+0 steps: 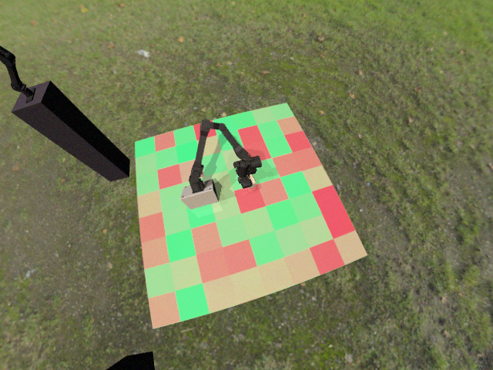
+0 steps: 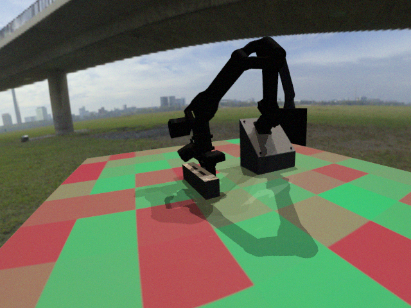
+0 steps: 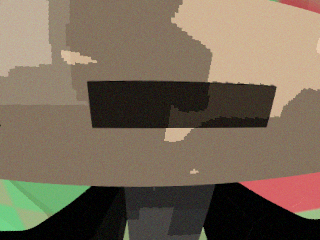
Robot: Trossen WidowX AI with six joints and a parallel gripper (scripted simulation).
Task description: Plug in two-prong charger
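Now: gripper tip 2 cm short of the charger and 1 cm below it.
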